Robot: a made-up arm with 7 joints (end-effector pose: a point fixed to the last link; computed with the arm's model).
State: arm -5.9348 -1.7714 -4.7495 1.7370 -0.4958 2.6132 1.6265
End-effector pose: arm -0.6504 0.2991 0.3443 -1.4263 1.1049 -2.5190
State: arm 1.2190 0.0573 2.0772 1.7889 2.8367 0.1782 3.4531
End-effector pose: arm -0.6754 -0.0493 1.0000 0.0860 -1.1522 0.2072
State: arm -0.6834 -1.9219 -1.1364 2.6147 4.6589 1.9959 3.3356
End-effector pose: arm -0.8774 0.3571 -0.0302 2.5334 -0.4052 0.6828
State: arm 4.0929 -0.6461 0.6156 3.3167 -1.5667 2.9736 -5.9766
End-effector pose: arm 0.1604 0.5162 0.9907 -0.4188 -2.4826 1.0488
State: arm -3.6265 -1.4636 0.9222 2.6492 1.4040 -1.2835 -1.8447
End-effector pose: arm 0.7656 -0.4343 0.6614 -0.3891 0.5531 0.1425
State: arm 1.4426 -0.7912 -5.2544 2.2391 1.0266 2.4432 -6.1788
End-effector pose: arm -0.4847 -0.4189 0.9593 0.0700 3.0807 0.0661
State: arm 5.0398 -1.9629 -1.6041 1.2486 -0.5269 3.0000 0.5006
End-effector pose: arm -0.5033 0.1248 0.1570 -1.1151 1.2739 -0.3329
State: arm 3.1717 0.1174 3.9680 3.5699 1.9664 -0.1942 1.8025
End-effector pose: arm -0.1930 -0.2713 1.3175 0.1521 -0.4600 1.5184
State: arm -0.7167 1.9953 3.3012 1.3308 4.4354 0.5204 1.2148
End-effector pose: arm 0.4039 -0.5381 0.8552 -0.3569 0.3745 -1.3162
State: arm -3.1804 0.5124 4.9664 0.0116 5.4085 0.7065 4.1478
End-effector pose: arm 0.0819 0.1731 0.1382 -1.5985 1.6097 -1.3652
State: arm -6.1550 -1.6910 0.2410 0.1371 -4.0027 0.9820 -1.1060
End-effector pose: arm 0.1408 0.1290 0.6573 -1.0707 -0.3866 -1.3018
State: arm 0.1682 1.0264 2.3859 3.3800 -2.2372 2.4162 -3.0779
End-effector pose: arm 0.8821 0.0635 0.5624 0.0831 -2.6466 -0.2347
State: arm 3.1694 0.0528 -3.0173 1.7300 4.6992 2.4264 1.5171
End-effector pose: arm 0.4984 -0.0842 1.0196 0.6709 -1.6396 0.7190
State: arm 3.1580 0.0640 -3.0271 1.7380 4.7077 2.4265 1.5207
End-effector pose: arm 0.4876 -0.0954 1.0272 0.6539 -1.6666 0.7075
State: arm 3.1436 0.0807 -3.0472 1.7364 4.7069 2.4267 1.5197
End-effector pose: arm 0.4730 -0.1130 1.0344 0.6207 -1.6879 0.6878
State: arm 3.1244 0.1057 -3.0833 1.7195 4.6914 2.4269 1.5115
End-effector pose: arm 0.4521 -0.1404 1.0408 0.5637 -1.6993 0.6538
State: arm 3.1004 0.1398 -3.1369 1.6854 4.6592 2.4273 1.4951
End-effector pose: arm 0.4229 -0.1779 1.0452 0.4836 -1.6980 0.6013
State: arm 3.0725 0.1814 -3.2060 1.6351 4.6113 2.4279 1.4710
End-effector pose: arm 0.3846 -0.2229 1.0464 0.3883 -1.6823 0.5283
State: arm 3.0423 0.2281 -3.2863 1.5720 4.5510 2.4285 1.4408
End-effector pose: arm 0.3376 -0.2716 1.0430 0.2897 -1.6529 0.4361
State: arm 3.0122 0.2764 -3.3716 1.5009 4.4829 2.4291 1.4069
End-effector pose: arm 0.2850 -0.3188 1.0339 0.2001 -1.6123 0.3309
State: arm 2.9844 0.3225 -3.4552 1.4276 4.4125 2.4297 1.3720
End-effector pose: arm 0.2315 -0.3604 1.0195 0.1282 -1.5648 0.2220
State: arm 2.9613 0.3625 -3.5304 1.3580 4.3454 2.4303 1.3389
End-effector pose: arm 0.1832 -0.3937 1.0014 0.0781 -1.5149 0.1208
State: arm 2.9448 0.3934 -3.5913 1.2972 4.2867 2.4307 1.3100
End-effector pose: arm 0.1457 -0.4177 0.9824 0.0494 -1.4669 0.0379
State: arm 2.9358 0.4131 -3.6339 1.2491 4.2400 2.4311 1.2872
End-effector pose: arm 0.1227 -0.4330 0.9656 0.0377 -1.4239 -0.0196
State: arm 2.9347 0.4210 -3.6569 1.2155 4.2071 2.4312 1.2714
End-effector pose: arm 0.1154 -0.4408 0.9531 0.0383 -1.3872 -0.0488
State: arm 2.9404 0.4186 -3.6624 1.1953 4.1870 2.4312 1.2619
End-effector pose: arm 0.1217 -0.4425 0.9454 0.0468 -1.3570 -0.0530
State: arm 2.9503 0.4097 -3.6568 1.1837 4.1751 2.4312 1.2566
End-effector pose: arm 0.1366 -0.4403 0.9408 0.0591 -1.3310 -0.0415
